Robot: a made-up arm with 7 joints.
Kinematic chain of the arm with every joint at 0, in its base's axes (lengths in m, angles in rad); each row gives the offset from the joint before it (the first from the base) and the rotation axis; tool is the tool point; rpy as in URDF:
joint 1: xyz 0.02 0 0.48 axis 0 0.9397 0.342
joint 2: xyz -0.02 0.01 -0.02 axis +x
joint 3: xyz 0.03 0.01 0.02 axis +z
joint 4: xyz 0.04 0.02 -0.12 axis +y
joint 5: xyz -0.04 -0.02 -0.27 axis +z
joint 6: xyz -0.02 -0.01 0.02 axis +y
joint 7: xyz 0 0.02 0 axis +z
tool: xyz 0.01 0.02 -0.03 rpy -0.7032 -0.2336 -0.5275
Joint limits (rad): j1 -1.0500..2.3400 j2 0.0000..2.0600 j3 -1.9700..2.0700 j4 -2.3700..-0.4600 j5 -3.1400..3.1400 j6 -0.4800..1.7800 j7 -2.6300..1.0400
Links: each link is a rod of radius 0.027 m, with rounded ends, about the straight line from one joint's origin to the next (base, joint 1, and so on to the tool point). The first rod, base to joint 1, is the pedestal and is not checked.
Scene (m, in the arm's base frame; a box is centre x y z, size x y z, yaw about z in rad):
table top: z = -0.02
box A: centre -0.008 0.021 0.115 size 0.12 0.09 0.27 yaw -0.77
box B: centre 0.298 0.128 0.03 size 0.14 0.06 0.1 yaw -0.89
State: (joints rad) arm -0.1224 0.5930 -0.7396 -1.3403 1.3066 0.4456 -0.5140
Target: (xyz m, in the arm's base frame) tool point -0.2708 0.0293 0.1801
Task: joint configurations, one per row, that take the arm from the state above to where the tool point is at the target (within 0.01 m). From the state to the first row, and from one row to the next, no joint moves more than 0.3 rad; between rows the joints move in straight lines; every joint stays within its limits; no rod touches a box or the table.
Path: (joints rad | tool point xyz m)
1: 0.1494 0.7892 -0.6884 -1.3232 1.3622 0.4449 -0.3370 | 0.2027 0.0549 0.1299
2: 0.4211 0.9854 -0.6372 -1.3062 1.4178 0.4443 -0.1599 | 0.1039 0.1370 0.1129
3: 0.6929 1.1817 -0.5860 -1.2891 1.4734 0.4436 0.0171 | 0.0046 0.2032 0.1344
4: 0.9647 1.3779 -0.5347 -1.2721 1.5290 0.4429 0.1942 | -0.0781 0.2526 0.1854
5: 1.2364 1.5741 -0.4835 -1.2550 1.5846 0.4423 0.3712 | -0.1344 0.2872 0.2514
6: 1.5082 1.7703 -0.4323 -1.2380 1.6402 0.4416 0.5482 | -0.1629 0.3096 0.3167
7: 1.7800 1.9665 -0.3811 -1.2209 1.6958 0.4409 0.7253 | -0.1700 0.3227 0.3685
8: 1.6183 1.6896 -0.5305 -1.1274 1.6150 0.4684 0.4810 | -0.2244 0.2984 0.3709
9: 1.4566 1.4126 -0.6799 -1.0338 1.5343 0.4958 0.2368 | -0.2718 0.2515 0.3427
10: 1.2948 1.1356 -0.8293 -0.9403 1.4535 0.5233 -0.0075 | -0.2986 0.1874 0.2921
11: 1.1331 0.8587 -0.9786 -0.8468 1.3728 0.5507 -0.2518 | -0.2980 0.1116 0.2329
12: 0.9714 0.5817 -1.1280 -0.7532 1.2920 0.5782 -0.4960 | -0.2708 0.0293 0.1801

